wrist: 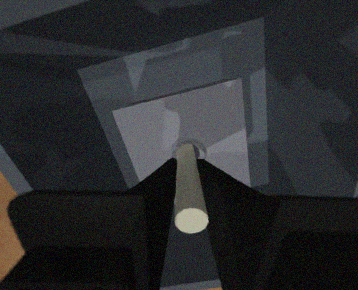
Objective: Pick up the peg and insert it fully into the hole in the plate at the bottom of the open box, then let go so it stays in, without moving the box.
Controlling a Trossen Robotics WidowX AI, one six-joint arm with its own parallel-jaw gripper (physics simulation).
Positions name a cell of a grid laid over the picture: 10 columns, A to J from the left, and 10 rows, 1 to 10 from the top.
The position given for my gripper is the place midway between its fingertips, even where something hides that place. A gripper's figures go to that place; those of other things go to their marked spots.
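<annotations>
Pale peg (F8), 7 cm from the lens. My gripper (F6), 11 cm from the lens.
</annotations>
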